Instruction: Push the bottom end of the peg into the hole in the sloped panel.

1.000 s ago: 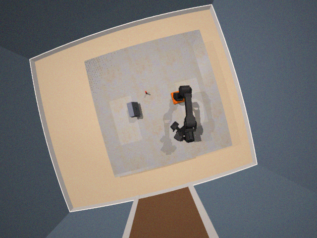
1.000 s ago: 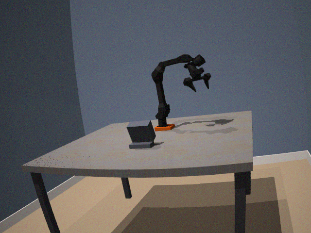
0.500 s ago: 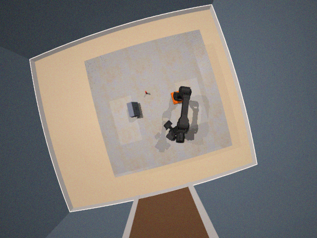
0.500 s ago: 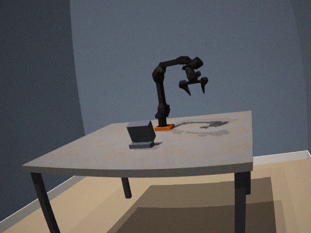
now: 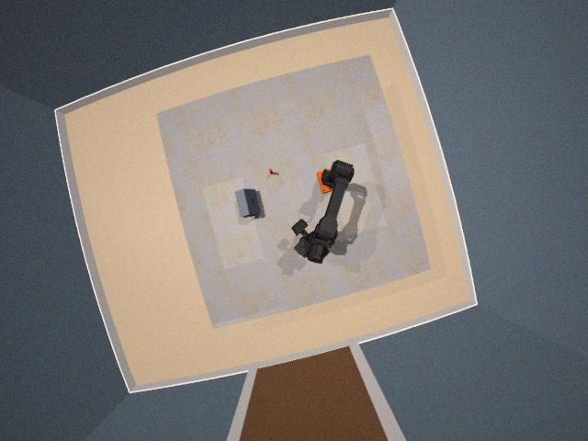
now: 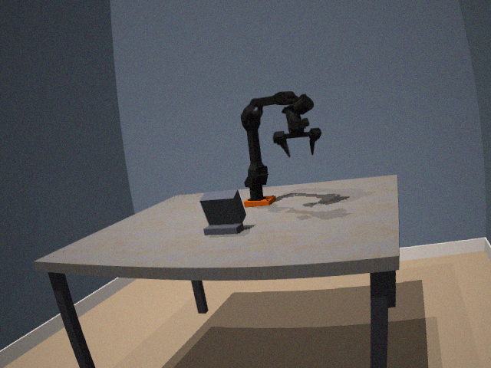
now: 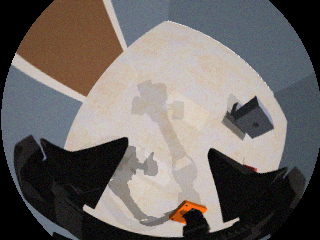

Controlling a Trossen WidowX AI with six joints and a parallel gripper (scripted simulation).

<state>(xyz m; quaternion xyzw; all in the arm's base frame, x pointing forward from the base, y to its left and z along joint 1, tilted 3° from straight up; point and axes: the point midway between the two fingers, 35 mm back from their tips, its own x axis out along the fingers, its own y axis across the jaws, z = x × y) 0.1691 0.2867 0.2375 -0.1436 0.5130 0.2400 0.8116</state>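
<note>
Right now the red peg is 380 mm to the right of my gripper tip, 160 mm below it and 120 mm ahead of it. Round my gripper tip: panel foot (280 mm ahead, 220 mm to the right, 210 mm below); then grey sloped panel (250 mm ahead, 220 mm to the right, 130 mm below).
</note>
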